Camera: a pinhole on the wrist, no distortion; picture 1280 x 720 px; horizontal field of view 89.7 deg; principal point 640.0 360.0 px. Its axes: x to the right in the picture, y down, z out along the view. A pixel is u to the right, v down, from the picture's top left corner.
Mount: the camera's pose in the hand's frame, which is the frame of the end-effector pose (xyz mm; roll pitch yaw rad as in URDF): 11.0 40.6 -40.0 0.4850 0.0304 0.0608
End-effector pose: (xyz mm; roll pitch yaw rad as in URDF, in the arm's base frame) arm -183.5 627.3 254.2 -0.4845 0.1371 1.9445
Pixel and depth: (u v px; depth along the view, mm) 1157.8 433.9 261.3
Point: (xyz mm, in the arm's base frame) -330.0 847.5 415.4
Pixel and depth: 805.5 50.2 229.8
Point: -139.2 762.5 412.5
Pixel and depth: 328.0 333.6 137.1
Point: -179.2 591.0 346.1
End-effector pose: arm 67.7 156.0 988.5 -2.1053 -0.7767 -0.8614
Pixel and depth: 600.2 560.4 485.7
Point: 476.3 330.1 854.7
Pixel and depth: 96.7 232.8 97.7
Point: 72.6 224.0 944.8
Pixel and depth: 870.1 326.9 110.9
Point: 142.1 151.5 1017.0
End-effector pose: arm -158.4 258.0 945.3 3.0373 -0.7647 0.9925
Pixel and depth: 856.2 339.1 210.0
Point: -103.0 422.7 904.7
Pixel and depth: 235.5 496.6 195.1
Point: -143.1 289.6 761.3
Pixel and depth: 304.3 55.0 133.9
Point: -219.0 304.4 868.8
